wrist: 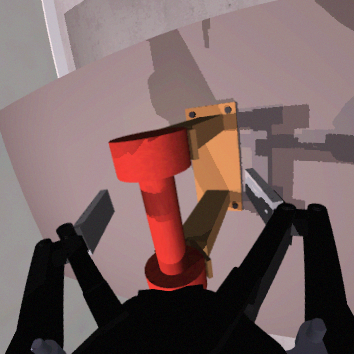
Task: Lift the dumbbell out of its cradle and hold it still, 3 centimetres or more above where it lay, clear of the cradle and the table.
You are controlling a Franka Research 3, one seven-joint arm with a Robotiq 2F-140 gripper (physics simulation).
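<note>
The red dumbbell [162, 215] lies in its cradle in the middle of the wrist view, its bar running from a large far head to a near head partly hidden by the black gripper body. The orange cradle [217, 155] shows its base plate with bolts to the right of the bar, and two arms reach from the plate to the dumbbell. My gripper [176, 190] is wide open, with one finger pad left of the dumbbell and the other to its right, beside the cradle plate's near end. Neither pad touches the bar.
The brownish table top [75, 150] lies under the cradle, with its edge at the left and upper left. A grey surface with a white border [51, 37] shows beyond it. Shadows of the arm and gripper fall across the table at the right and top.
</note>
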